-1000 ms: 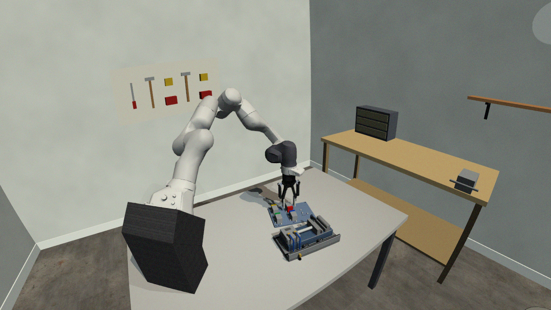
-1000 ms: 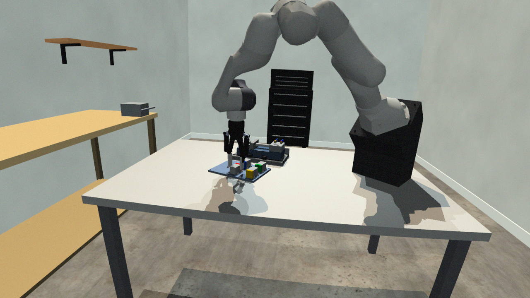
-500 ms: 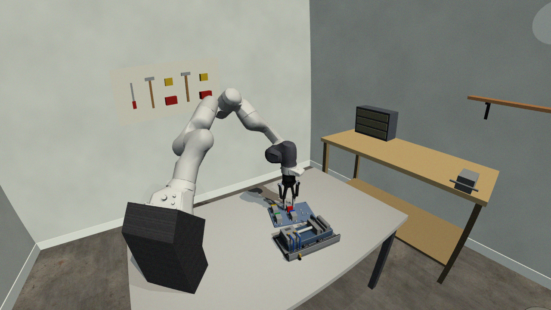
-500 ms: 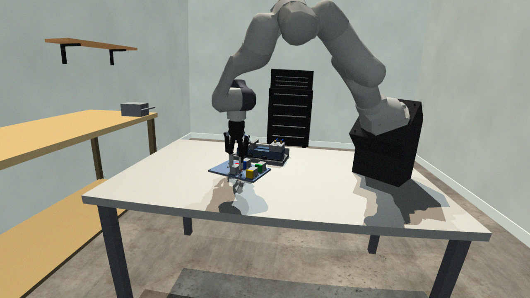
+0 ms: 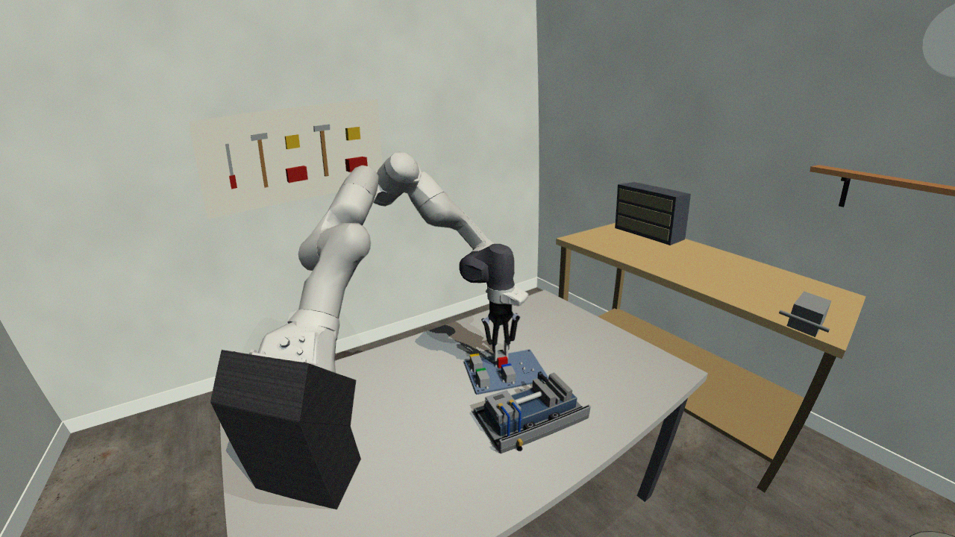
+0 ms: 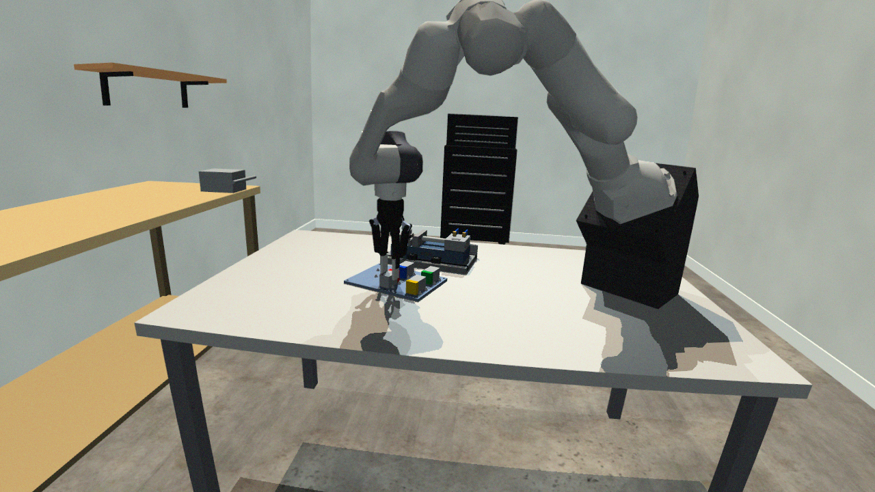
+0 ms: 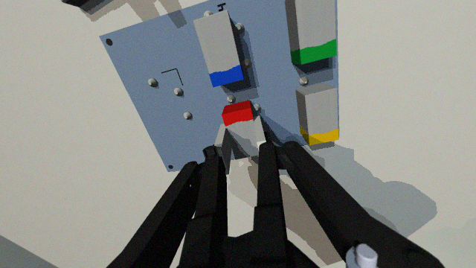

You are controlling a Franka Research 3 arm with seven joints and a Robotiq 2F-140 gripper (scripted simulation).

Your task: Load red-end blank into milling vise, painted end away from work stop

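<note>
The blue infeed plate lies 40 mm to the right of my hand and 60 mm below it. Round my hand: blue-ended blank: 90 mm to the right, 40 mm below; then yellow-ended blank: 90 mm behind, 40 mm below; then green-ended blank: 90 mm behind, 90 mm to the right, 40 mm below.
</note>
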